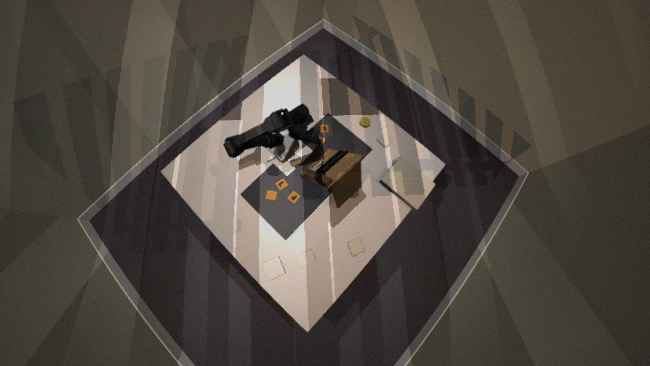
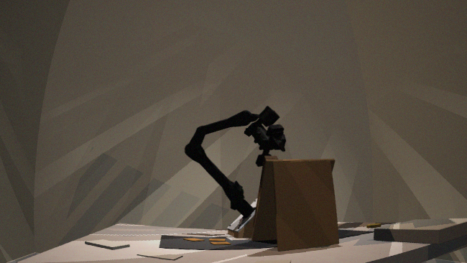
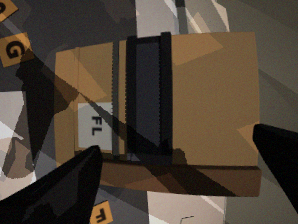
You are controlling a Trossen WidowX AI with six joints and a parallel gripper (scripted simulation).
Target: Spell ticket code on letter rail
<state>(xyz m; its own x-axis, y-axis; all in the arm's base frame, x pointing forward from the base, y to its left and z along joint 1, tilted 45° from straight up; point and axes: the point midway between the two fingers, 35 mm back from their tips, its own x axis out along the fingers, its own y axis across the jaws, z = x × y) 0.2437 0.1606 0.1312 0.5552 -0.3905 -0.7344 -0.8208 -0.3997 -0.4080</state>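
Now: gripper tip 30 cm above the letter tile, 22 cm to the left of it and 8 cm past it. The rest, counted from my gripper tip: yellow object 45 cm to the left, 30 cm below, 7 cm ahead; dark mat 31 cm below, 5 cm to the right, 4 cm behind; white ticket 23 cm below, 4 cm ahead, 1 cm to the right.
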